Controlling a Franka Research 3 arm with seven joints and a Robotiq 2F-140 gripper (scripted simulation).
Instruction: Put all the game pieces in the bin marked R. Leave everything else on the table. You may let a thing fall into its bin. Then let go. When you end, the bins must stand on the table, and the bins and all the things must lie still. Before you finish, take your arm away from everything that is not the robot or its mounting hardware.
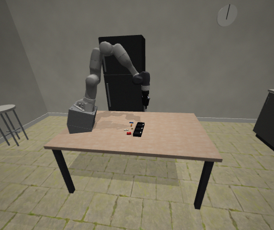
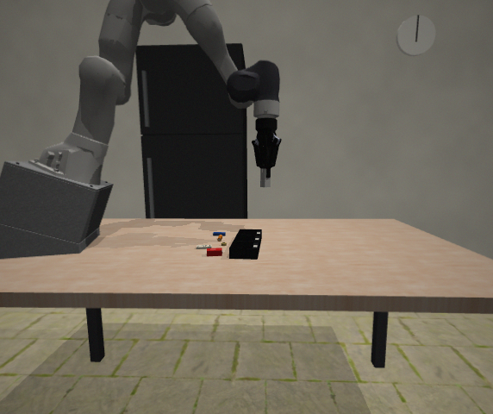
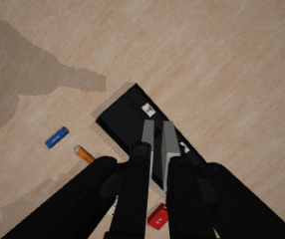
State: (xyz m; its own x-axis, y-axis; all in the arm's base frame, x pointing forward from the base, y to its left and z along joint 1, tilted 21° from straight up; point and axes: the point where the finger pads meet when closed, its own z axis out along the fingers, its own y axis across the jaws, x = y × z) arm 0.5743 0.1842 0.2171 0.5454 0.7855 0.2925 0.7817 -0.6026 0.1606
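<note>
My hand is 21 cm above the black bin row, 10 cm to the left of it and 4 cm past it. From my hand the other things lie so: blue piece: 22 cm below, 19 cm behind, 2 cm to the left; then orange piece: 22 cm below, 16 cm behind, 4 cm to the right; then brass nut: 22 cm below, 12 cm behind, 10 cm to the right.
</note>
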